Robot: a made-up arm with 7 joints. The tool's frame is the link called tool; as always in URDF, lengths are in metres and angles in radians. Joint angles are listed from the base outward.
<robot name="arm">
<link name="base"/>
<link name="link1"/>
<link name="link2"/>
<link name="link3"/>
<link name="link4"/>
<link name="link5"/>
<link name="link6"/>
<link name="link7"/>
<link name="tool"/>
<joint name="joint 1" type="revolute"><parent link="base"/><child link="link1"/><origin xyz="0 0.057 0" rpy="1.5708 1.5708 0"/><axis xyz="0 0 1"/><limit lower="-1.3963" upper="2"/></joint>
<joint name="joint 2" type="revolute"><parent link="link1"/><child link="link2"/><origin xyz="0 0 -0.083" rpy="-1.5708 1.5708 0"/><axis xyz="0 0 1"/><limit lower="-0.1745" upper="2"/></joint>
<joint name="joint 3" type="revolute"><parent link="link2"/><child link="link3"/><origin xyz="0 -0.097 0" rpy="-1.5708 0 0"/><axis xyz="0 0 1"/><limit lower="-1.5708" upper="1.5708"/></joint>
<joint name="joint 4" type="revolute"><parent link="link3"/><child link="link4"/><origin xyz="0 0 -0.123" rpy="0 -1.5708 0"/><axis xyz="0 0 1"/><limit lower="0" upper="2.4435"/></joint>
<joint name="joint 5" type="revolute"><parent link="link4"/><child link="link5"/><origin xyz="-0.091 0 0" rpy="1.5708 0 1.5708"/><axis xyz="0 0 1"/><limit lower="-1.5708" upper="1.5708"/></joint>
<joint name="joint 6" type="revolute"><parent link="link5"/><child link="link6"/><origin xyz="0 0 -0.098" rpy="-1.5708 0 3.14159"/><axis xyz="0 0 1"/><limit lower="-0.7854" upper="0.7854"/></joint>
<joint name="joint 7" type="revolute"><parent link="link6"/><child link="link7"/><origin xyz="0 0 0" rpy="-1.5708 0 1.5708"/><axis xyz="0 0 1"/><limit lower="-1.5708" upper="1.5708"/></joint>
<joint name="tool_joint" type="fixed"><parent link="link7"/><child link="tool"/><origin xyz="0 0 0" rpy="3.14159 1.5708 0"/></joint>
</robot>
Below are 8 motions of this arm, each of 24 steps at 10 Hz.
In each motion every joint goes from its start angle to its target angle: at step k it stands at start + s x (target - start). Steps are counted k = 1, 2, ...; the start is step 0. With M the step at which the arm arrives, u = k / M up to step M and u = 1 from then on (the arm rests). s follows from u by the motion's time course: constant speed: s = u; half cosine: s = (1 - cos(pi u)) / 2; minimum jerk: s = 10 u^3 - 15 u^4 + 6 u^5.
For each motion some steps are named. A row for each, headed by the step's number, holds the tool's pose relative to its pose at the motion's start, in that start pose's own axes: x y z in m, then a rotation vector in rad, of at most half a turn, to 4 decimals.
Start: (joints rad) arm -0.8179 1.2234 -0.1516 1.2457 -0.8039 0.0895 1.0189
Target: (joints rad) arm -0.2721 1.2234 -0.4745 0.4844 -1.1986 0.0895 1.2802
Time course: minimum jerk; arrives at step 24
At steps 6, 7, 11, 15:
6: -0.0097 0.0016 -0.0058 -0.0543 0.0621 0.0270
7: -0.0143 0.0022 -0.0084 -0.0807 0.0906 0.0401
11: -0.0402 0.0028 -0.0202 -0.2362 0.2399 0.1164
15: -0.0689 -0.0019 -0.0290 -0.4284 0.3882 0.2087

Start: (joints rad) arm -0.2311 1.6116 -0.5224 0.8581 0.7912 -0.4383 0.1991
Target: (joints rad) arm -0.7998 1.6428 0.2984 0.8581 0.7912 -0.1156 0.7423
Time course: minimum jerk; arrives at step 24
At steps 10, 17, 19, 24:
10: 0.0117 0.0122 -0.0032 -0.1246 0.0457 0.0402
17: 0.0296 0.0280 -0.0082 -0.3170 0.0848 0.1257
19: 0.0328 0.0304 -0.0091 -0.3523 0.0879 0.1437
24: 0.0351 0.0322 -0.0097 -0.3786 0.0894 0.1574

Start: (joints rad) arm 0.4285 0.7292 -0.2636 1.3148 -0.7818 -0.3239 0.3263
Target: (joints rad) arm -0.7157 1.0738 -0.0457 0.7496 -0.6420 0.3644 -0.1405
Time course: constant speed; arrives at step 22
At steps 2, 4, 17, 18, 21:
2: -0.0097 -0.0306 0.0147 -0.0817 0.1124 0.0613
4: -0.0184 -0.0592 0.0332 -0.1647 0.2297 0.1047
17: -0.0555 -0.1632 0.2118 -0.7029 0.9804 -0.0747
18: -0.0577 -0.1642 0.2270 -0.7412 1.0281 -0.1212
21: -0.0643 -0.1613 0.2710 -0.8501 1.1544 -0.2860

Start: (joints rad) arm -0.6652 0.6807 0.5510 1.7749 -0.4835 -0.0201 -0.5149
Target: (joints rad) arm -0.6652 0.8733 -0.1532 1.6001 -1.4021 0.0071 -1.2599
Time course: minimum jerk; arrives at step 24
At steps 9, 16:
9: 0.0076 -0.0247 0.0112 0.0215 -0.2216 -0.1626
16: 0.0152 -0.0585 0.0477 0.0870 -0.7968 -0.2733

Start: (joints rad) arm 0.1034 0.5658 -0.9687 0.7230 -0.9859 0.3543 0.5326
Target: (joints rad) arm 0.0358 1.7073 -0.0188 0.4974 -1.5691 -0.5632 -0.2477
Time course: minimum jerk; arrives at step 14
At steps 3, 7, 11, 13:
3: -0.0357 -0.0074 -0.0054 0.0334 0.0521 -0.0050
7: -0.2521 -0.0582 0.0400 0.2060 0.3548 -0.0970
11: -0.4045 -0.0956 0.2021 0.3455 0.5955 -0.2338
13: -0.4185 -0.0988 0.2337 0.3684 0.6266 -0.2554

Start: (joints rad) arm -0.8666 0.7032 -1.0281 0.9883 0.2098 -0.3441 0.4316
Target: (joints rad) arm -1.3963 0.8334 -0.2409 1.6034 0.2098 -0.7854 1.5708
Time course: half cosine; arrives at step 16
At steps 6, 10, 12, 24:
6: 0.0104 -0.0087 0.0164 -0.2384 -0.2439 -0.0603
10: 0.0255 -0.0110 0.0491 -0.4981 -0.4248 -0.3098
12: 0.0332 -0.0105 0.0660 -0.6046 -0.4434 -0.4582
24: 0.0411 -0.0099 0.0822 -0.7020 -0.4258 -0.6056

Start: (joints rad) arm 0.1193 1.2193 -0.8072 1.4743 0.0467 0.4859 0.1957
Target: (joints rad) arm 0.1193 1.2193 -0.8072 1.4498 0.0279 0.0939 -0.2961
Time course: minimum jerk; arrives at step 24
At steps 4, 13, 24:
4: -0.0001 0.0000 -0.0001 0.0178 -0.0127 -0.0030
13: -0.0024 0.0004 -0.0012 0.2876 -0.2122 -0.0214
24: -0.0041 0.0006 -0.0020 0.4925 -0.3717 0.0006

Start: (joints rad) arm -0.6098 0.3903 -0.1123 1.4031 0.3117 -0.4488 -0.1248
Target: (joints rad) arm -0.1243 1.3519 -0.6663 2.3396 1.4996 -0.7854 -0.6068
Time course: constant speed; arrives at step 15
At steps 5, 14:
5: 0.0811 0.0111 -0.0433 -0.0530 -0.3518 0.2465
14: 0.1961 0.0055 -0.0171 -0.1596 -0.2627 0.7214

